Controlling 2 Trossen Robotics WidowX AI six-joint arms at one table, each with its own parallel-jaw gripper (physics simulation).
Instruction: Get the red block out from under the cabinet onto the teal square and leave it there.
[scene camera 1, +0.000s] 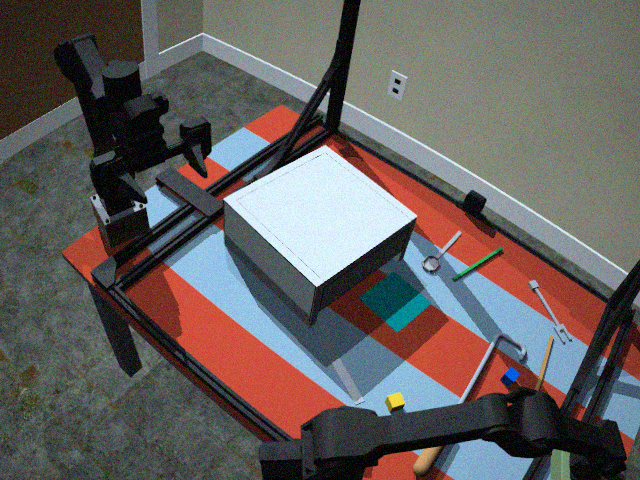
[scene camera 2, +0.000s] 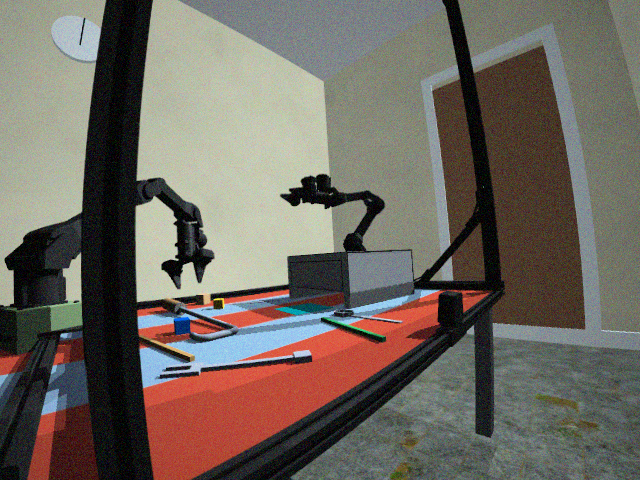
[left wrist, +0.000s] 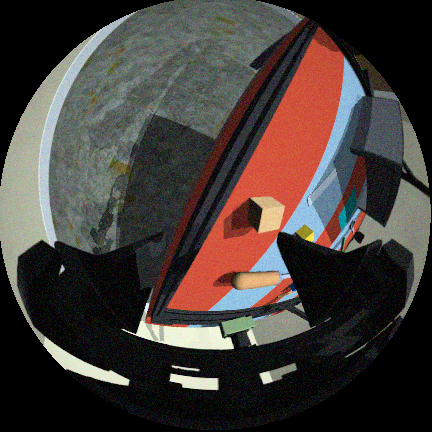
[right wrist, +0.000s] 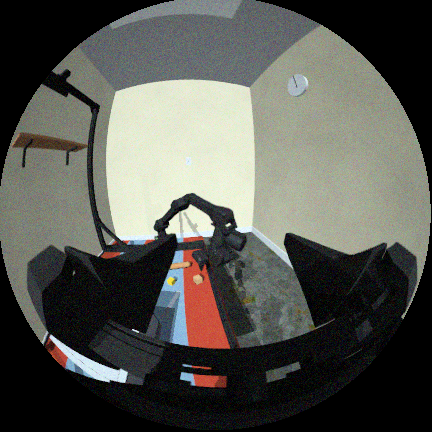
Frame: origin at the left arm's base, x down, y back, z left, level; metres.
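Seen in the pictures: left gripper, fingertip midpoint: (scene camera 2: 189, 286) (left wrist: 223, 238) (right wrist: 208, 268); right gripper, fingertip midpoint: (scene camera 1: 176, 188) (scene camera 2: 284, 192) (right wrist: 232, 239); left arm's base, link origin: (scene camera 1: 584, 465) (scene camera 2: 39, 304) (left wrist: 237, 332) (right wrist: 161, 236); right arm's base, link origin: (scene camera 1: 117, 201).
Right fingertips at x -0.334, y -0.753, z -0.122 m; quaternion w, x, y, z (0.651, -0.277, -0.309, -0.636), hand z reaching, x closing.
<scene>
Offsets run from my right fingertips to a thing's top centre. "spot": to the spot under its first point.
The cabinet @[dx +0.263, dy +0.168, dz -0.285 m] (scene camera 1: 320, 217) (scene camera 2: 379, 271) (left wrist: 382, 127) is a low grey box with a white top, standing on the striped table. The teal square @[spot: dx +0.397, dy +0.338, dz -0.209 m] (scene camera 1: 387, 297) (scene camera 2: 305, 308) lies flat beside its dark framed side, partly in shadow. The red block does not show in any view; the space under the cabinet is hidden or dark. My left gripper (scene camera 2: 189, 284) (left wrist: 223, 238) is open and empty, pointing down above the table, well apart from the cabinet; its fingers are cut off in scene camera 1. My right gripper (scene camera 1: 175, 188) (scene camera 2: 288, 200) is open and empty, raised high beside the cabinet.
A hooked metal tool (scene camera 1: 478, 369) with a wooden handle @[dx +0.363, dy +0.469, dz +0.109 m] (left wrist: 257, 280) lies near a blue block @[dx +0.373, dy +0.612, dz -0.070 m] (scene camera 1: 510, 376) (scene camera 2: 181, 325). A yellow block @[dx +0.373, dy +0.385, dz +0.032 m] (scene camera 1: 395, 401) (left wrist: 305, 233), beige block @[dx +0.368, dy +0.328, dz +0.139 m] (left wrist: 268, 215), grey strip @[dx +0.397, dy +0.277, dz -0.018 m] (scene camera 1: 348, 381), ladle @[spot: dx +0.396, dy +0.421, dz -0.322 m] (scene camera 1: 430, 264), green stick @[dx +0.391, dy +0.535, dz -0.358 m] (scene camera 1: 477, 264) and fork @[dx +0.390, dy +0.714, dz -0.267 m] (scene camera 1: 547, 307) lie around.
</scene>
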